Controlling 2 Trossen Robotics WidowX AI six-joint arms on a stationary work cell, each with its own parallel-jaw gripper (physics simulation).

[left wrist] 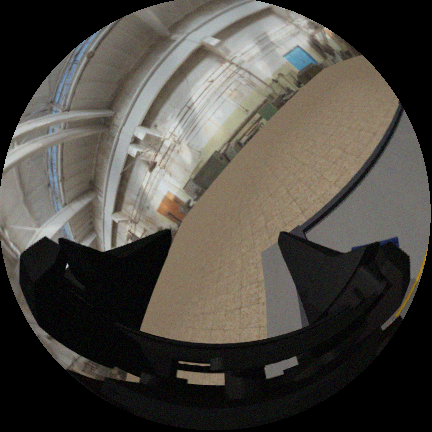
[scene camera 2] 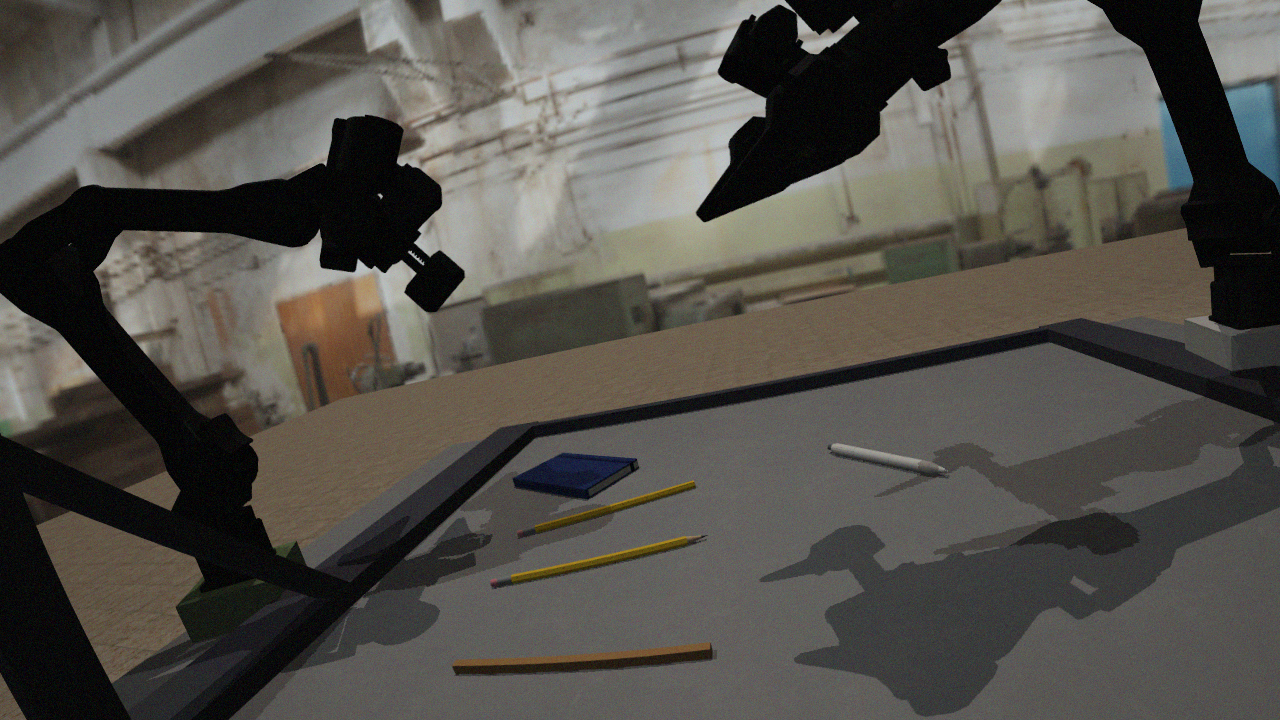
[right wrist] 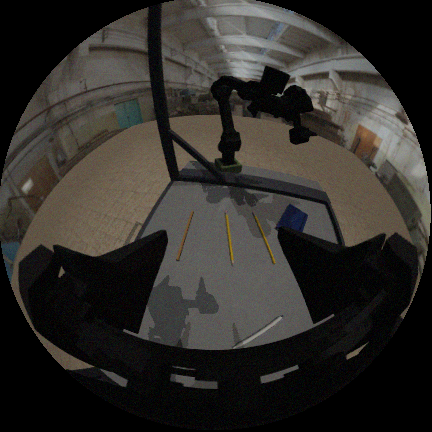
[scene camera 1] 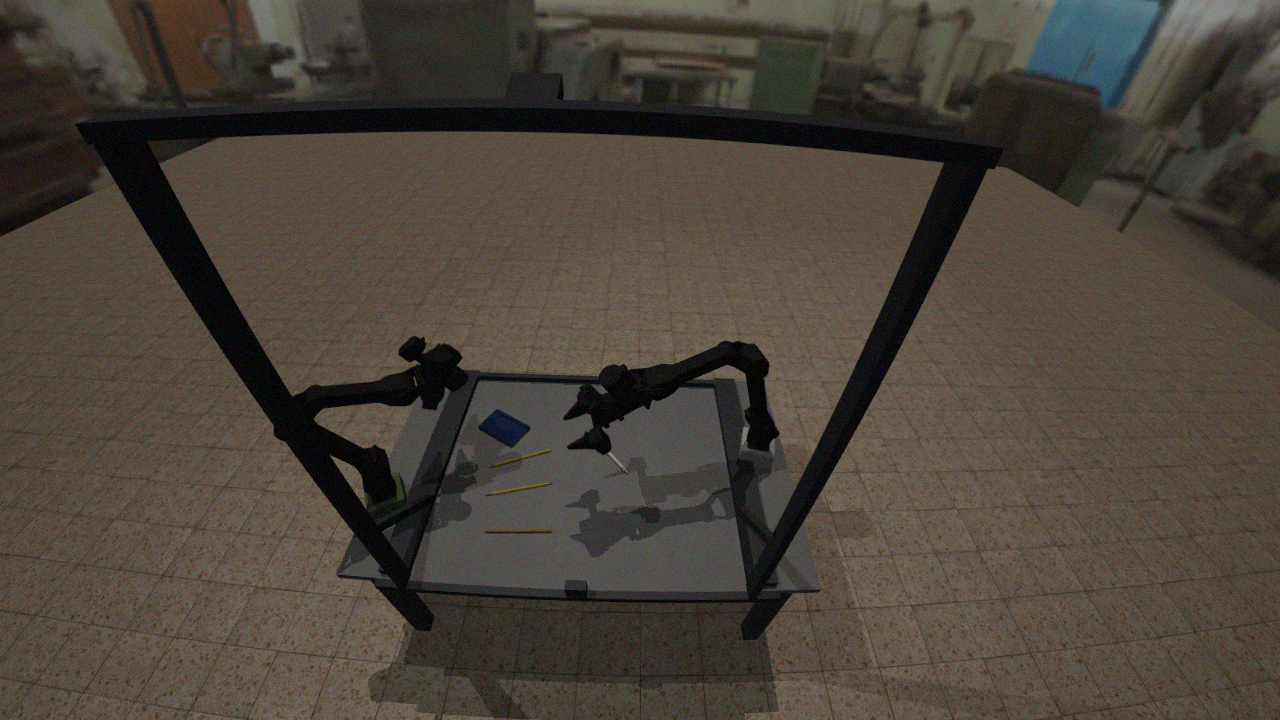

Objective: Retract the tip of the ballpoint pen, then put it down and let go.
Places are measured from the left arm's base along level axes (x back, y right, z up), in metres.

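Pixels of known places: left gripper, between the fingertips: (left wrist: 226, 236) (scene camera 2: 411, 252) (right wrist: 314, 121); right gripper, between the fingertips: (scene camera 2: 708, 212) (right wrist: 223, 234) (scene camera 1: 565, 433); left arm's base, origin of its link: (right wrist: 227, 161) (scene camera 1: 383, 491); right arm's base, origin of its link: (scene camera 2: 1252, 320) (scene camera 1: 758, 441).
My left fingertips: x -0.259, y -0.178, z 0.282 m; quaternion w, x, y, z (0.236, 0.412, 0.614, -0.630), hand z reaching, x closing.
For each thing: its top centre in the pictures, then the offset to it from my left fingertips. Level surfaces: height alone.
- white ballpoint pen, centre of its top: (scene camera 2: 883, 450) (right wrist: 260, 333) (scene camera 1: 613, 456) dx -0.373, dy +0.349, dz -0.309 m
- grey table, height of its surface: dz -0.322 m
- blue book, centre of its top: (scene camera 2: 572, 469) (scene camera 1: 504, 426) (right wrist: 293, 220) dx -0.122, dy +0.081, dz -0.310 m
- orange-brown stick, centre of its top: (scene camera 2: 573, 658) (scene camera 1: 518, 530) (right wrist: 184, 232) dx -0.037, dy +0.440, dz -0.315 m
The white ballpoint pen (scene camera 1: 617, 462) (scene camera 2: 886, 459) (right wrist: 259, 331) lies flat on the grey table (scene camera 1: 662, 564). In scene camera 2 its right end tapers to a small point and its left end is dark; whether the tip is out is too small to tell surely. In scene camera 1 a finger of my right gripper covers the pen's upper end. My right gripper (scene camera 1: 567, 430) (right wrist: 223, 234) is open and empty, well above the table and pointing to the left of the picture. My left gripper (left wrist: 226, 236) is open and empty, raised over the table's left edge, away from the pen.
A blue book (scene camera 1: 503, 428) (scene camera 2: 575, 474) (right wrist: 292, 218) lies at the back left. Two yellow pencils (scene camera 2: 608, 507) (scene camera 2: 599, 561) and an orange-brown stick (scene camera 1: 518, 531) (scene camera 2: 581, 660) lie in front of it. A dark frame post (scene camera 1: 877, 376) rises at the table's right side.
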